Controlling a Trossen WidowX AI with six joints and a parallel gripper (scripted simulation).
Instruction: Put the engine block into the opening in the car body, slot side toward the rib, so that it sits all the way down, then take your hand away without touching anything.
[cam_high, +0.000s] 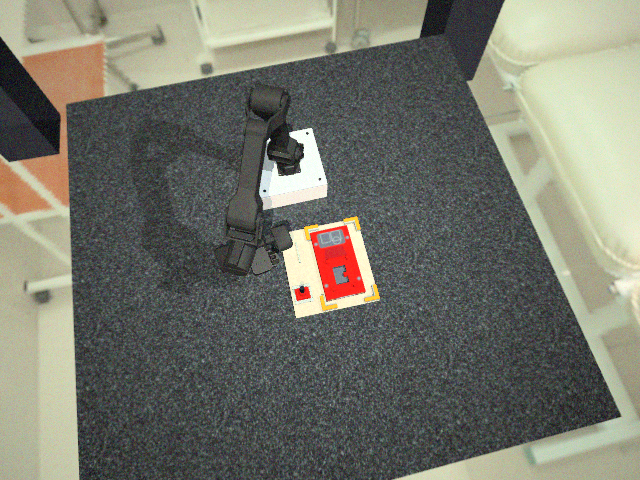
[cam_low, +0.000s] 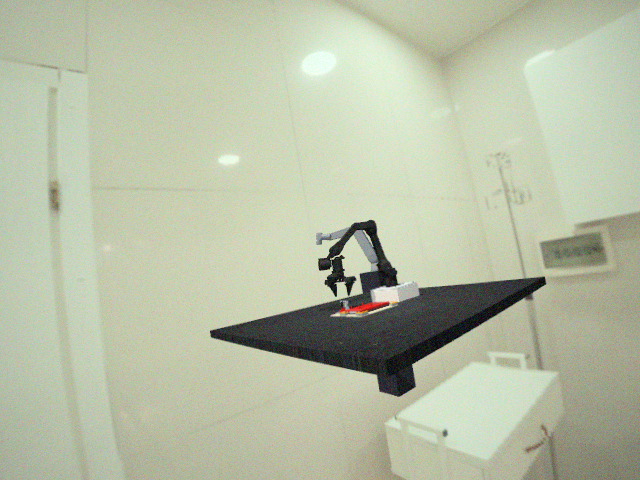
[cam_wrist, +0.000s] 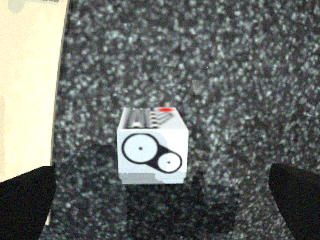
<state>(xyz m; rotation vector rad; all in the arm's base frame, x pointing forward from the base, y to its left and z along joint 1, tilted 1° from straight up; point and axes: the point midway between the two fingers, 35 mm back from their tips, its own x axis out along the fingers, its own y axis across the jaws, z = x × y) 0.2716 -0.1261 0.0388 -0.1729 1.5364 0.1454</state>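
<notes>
Right now my gripper tip is 50 mm above the engine block, 10 mm to the right of it and 10 mm past it.
</notes>
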